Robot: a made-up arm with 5 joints. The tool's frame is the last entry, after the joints.
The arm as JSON. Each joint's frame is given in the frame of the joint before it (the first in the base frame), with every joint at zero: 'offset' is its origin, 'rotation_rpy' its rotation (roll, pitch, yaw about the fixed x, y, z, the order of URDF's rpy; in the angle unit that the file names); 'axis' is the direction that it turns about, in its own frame. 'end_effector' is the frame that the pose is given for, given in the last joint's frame.
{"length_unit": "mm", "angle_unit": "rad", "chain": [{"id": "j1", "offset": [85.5, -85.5, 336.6], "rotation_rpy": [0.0, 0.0, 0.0], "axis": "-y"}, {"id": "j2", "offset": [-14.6, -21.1, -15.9], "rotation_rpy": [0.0, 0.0, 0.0], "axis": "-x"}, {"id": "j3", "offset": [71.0, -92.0, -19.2], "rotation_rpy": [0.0, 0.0, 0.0], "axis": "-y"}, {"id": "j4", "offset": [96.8, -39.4, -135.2], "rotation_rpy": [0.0, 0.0, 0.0], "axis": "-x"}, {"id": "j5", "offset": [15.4, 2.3, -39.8], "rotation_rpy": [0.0, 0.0, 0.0], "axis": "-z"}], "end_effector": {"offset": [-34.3, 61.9, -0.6], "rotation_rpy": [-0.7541, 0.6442, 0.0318]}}
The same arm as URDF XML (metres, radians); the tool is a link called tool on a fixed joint. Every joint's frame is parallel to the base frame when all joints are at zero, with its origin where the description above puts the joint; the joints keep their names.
<robot name="arm">
  <joint name="j1" type="continuous">
    <parent link="base_link"/>
    <child link="link1"/>
    <origin xyz="0.0855 -0.0855 0.3366"/>
    <axis xyz="0 -1 0"/>
  </joint>
  <joint name="j2" type="continuous">
    <parent link="link1"/>
    <child link="link2"/>
    <origin xyz="-0.0146 -0.0211 -0.0159"/>
    <axis xyz="-1 0 0"/>
  </joint>
  <joint name="j3" type="continuous">
    <parent link="link2"/>
    <child link="link3"/>
    <origin xyz="0.071 -0.092 -0.0192"/>
    <axis xyz="0 -1 0"/>
  </joint>
  <joint name="j4" type="continuous">
    <parent link="link3"/>
    <child link="link4"/>
    <origin xyz="0.0968 -0.0394 -0.1352"/>
    <axis xyz="-1 0 0"/>
  </joint>
  <joint name="j5" type="continuous">
    <parent link="link4"/>
    <child link="link5"/>
    <origin xyz="0.0154 0.0023 -0.0398"/>
    <axis xyz="0 0 -1"/>
  </joint>
  <joint name="tool_joint" type="fixed">
    <parent link="link5"/>
    <child link="tool"/>
    <origin xyz="-0.0343 0.0619 -0.0006" rpy="-0.7541 0.6442 0.0318"/>
  </joint>
  <link name="base_link"/>
  <link name="link1"/>
  <link name="link2"/>
  <link name="link3"/>
  <link name="link4"/>
  <link name="link5"/>
  <link name="tool"/>
</robot>

